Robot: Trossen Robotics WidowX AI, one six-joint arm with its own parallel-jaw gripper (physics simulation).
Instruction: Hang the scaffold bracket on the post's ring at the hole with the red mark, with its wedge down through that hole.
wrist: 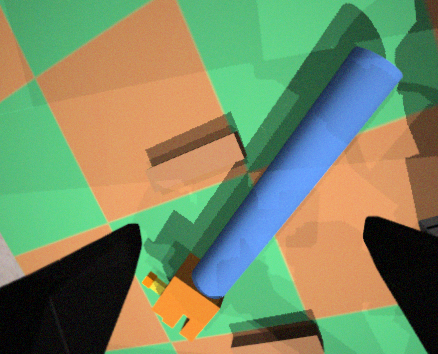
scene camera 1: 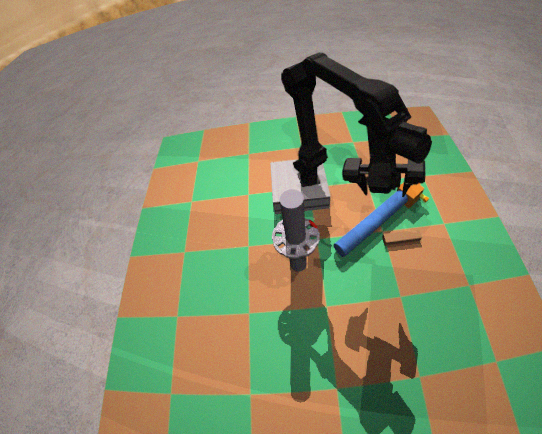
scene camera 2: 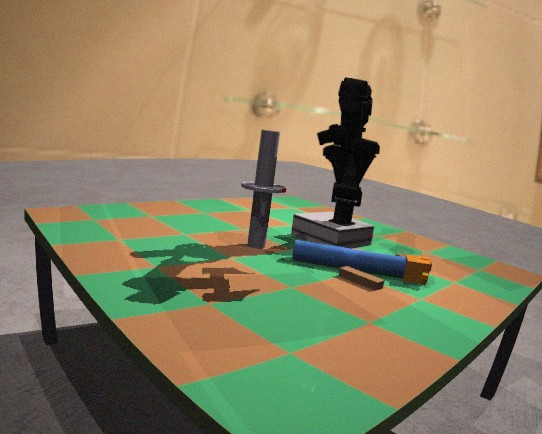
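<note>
The bracket lies on its side on the table: a blue tube with an orange slotted head and a small yellow-orange wedge sticking out of the head. A grey post stands upright and carries a ring with several holes. A red mark is on the ring's rim, on the bracket's side. My gripper is open and empty above the bracket, with the tube's head-end half between the fingers in the wrist view.
A brown block lies beside the tube. Another brown block shows at the wrist view's lower edge, near the orange head. The arm's grey base stands behind the post on the checkered table.
</note>
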